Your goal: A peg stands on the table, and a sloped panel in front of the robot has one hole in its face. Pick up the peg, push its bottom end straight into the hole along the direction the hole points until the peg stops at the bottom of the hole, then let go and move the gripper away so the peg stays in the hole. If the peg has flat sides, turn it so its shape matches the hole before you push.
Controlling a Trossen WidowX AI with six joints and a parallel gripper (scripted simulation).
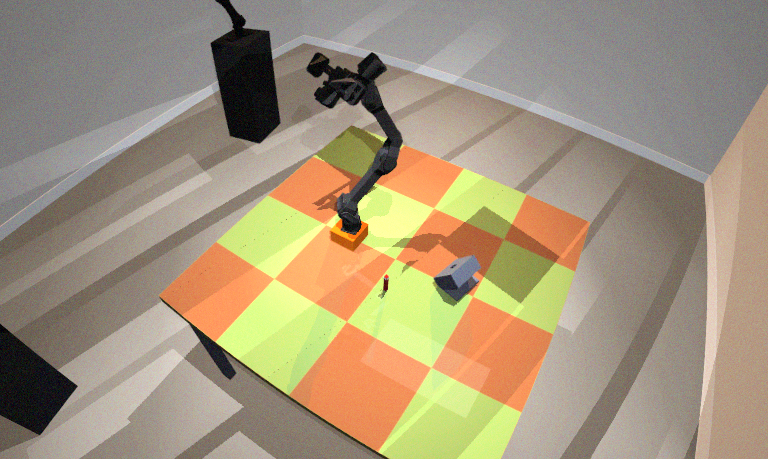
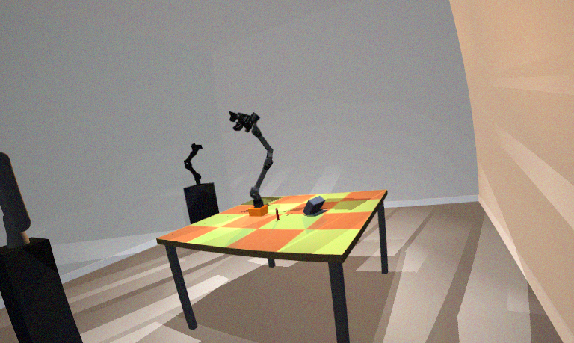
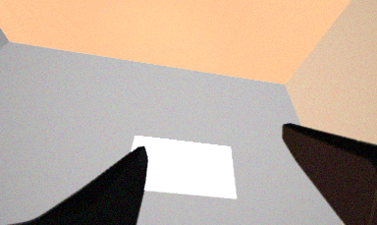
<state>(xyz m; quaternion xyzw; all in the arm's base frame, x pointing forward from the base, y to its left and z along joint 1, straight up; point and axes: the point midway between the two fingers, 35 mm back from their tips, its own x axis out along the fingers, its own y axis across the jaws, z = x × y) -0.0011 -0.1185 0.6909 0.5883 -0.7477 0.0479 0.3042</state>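
The red square peg is 710 mm below my gripper tip, 220 mm ahead of it and 30 mm to the right of it. From my gripper tip the other things lie so: grey sloped panel (720 mm below, 450 mm ahead, 100 mm to the left).
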